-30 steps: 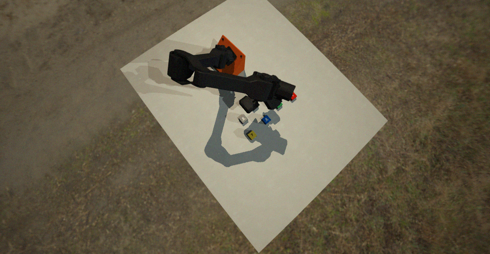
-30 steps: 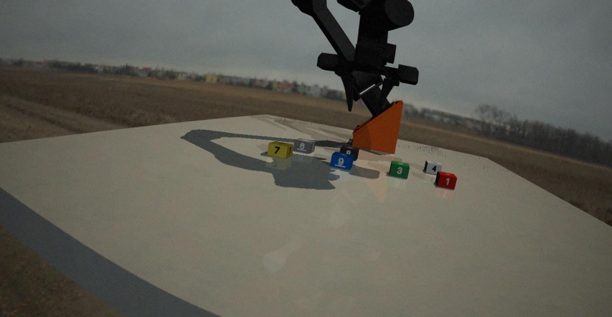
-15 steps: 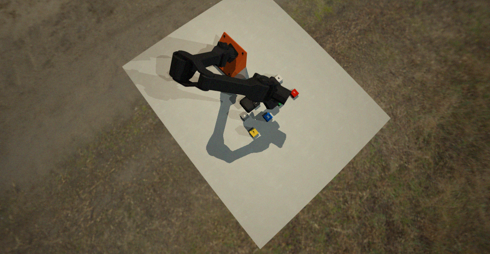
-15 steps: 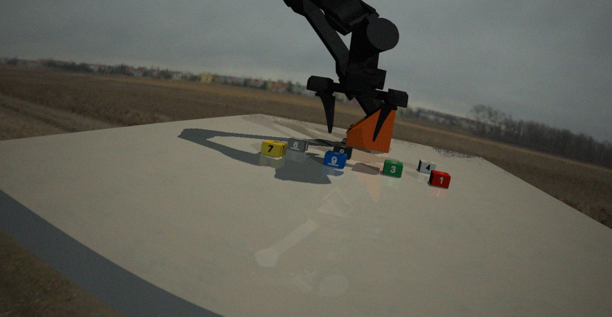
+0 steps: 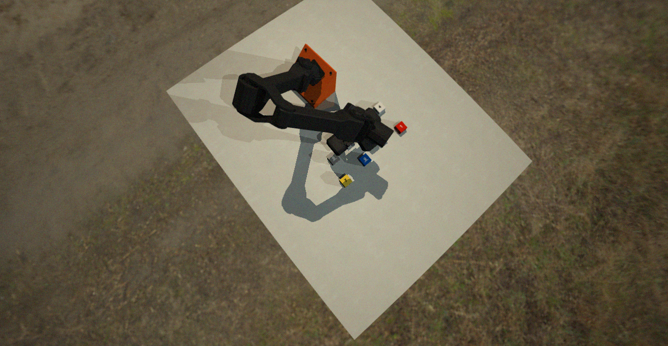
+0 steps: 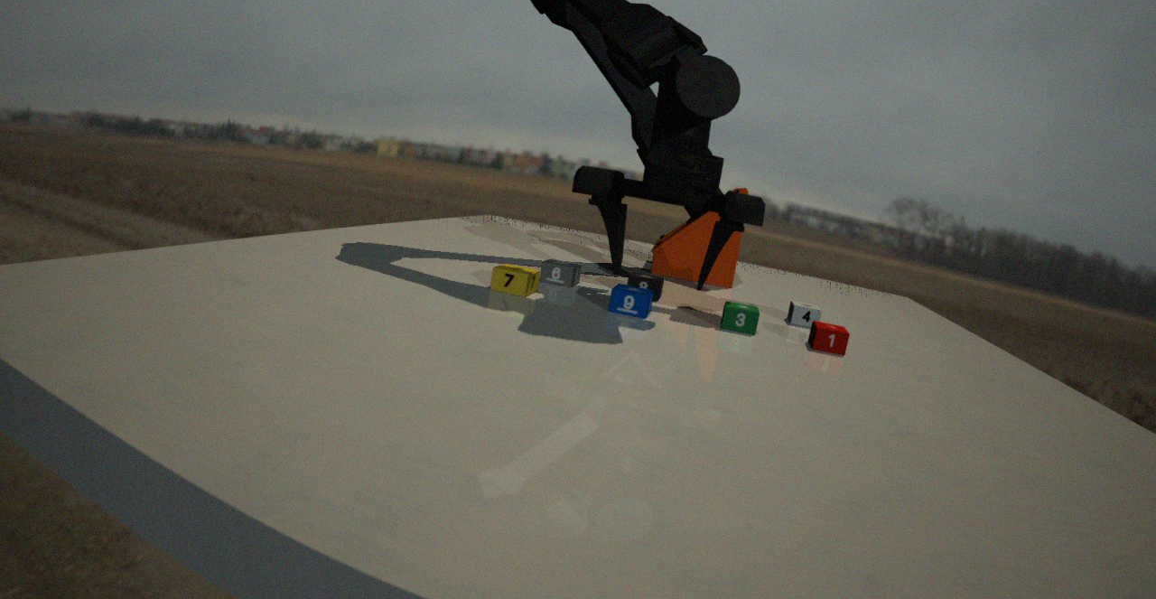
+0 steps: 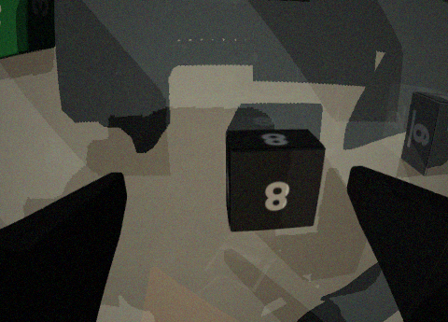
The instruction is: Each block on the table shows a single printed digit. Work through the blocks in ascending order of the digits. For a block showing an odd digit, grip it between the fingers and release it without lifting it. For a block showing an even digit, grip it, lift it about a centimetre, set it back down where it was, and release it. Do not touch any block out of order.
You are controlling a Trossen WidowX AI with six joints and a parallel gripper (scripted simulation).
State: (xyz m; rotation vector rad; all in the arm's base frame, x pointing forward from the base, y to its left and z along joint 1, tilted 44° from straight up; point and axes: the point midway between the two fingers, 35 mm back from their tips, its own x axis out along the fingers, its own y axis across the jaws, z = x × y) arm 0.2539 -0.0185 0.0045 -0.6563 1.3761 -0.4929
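Right now my gripper tip is 1 cm to the left of the black block marked 8 and 1 cm above it. Also, from my gripper tip: green block 3: 6 cm ahead, 9 cm to the left, 1 cm below; then grey block 6: 2 cm ahead, 9 cm to the right, 1 cm below; then blue block 9: 9 cm ahead, 1 cm to the right, 1 cm below.
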